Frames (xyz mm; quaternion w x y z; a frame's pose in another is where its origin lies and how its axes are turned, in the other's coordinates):
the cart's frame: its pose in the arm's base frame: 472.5 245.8 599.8 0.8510 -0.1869 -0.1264 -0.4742
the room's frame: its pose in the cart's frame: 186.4 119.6 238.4 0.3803 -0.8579 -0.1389 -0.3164
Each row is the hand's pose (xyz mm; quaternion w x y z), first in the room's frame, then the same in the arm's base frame.
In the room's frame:
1: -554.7 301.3 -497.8 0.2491 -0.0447 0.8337 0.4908
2: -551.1 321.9 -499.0 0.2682 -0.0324 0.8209 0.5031
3: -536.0 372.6 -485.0 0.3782 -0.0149 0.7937 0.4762
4: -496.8 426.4 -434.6 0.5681 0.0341 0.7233 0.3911
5: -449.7 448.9 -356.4 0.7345 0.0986 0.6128 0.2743
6: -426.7 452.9 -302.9 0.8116 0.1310 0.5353 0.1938
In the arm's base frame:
1: -71.0 248.1 534.2 0.0719 0.3268 0.4713 -0.8160
2: -77.0 228.1 534.1 0.0908 0.3064 0.4784 -0.8179
3: -74.6 173.4 531.9 0.0954 0.1960 0.4670 -0.8570
4: -32.2 101.5 534.6 0.1026 -0.0142 0.4052 -0.9083
5: 46.9 50.9 538.0 0.1132 -0.2321 0.3050 -0.9167
6: 101.2 29.7 534.3 0.1109 -0.3518 0.2355 -0.8992

